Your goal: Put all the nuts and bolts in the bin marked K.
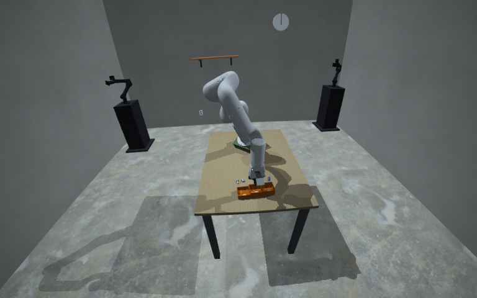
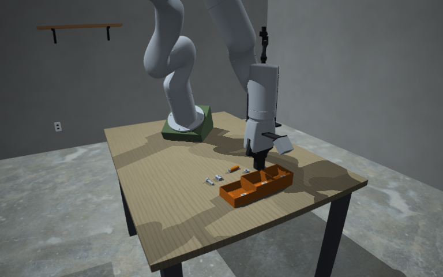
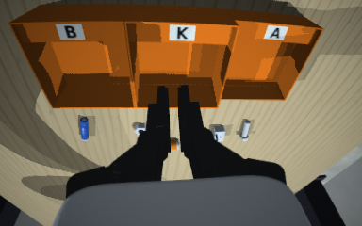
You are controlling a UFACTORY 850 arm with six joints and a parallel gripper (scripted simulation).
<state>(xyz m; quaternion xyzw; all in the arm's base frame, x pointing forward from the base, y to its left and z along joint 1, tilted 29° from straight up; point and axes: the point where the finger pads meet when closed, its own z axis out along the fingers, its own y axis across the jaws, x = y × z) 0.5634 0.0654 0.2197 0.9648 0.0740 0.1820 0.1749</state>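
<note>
My hand is 120 mm past the silver hex nut, 40 mm to the right of it and 90 mm above it. Also, from my hand: grey sharpener-like block (130 mm behind, 80 mm to the right, 90 mm below); orange cylinder (150 mm behind, 90 mm below); orange three-compartment bin (10 mm ahead, 10 mm to the right, 70 mm below).
</note>
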